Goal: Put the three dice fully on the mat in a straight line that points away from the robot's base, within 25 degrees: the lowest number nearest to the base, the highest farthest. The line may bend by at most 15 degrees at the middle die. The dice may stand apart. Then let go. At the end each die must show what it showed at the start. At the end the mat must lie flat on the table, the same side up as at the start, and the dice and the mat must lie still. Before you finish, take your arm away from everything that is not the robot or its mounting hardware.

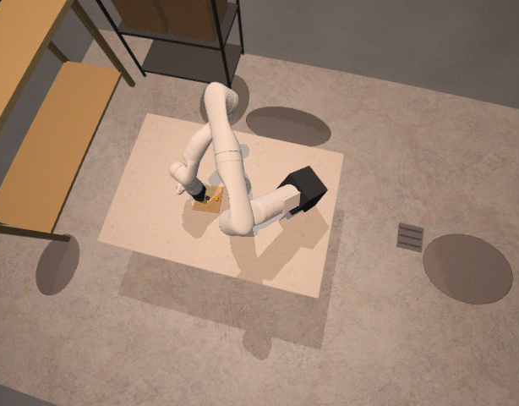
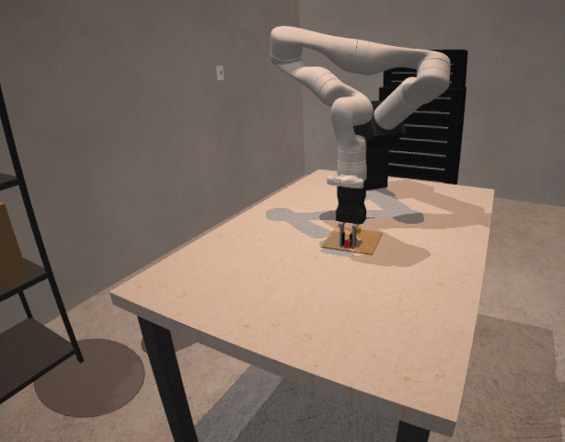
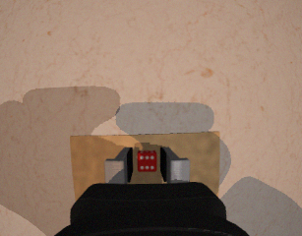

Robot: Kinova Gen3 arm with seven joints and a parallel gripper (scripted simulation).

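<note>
My hand is 1 cm above the red die. Round my hand: tan mat 4 cm behind, 2 cm to the right, 2 cm below; black die 4 cm behind, 2 cm to the right, 1 cm below; yellow die 9 cm behind, 4 cm to the right, 1 cm below.
</note>
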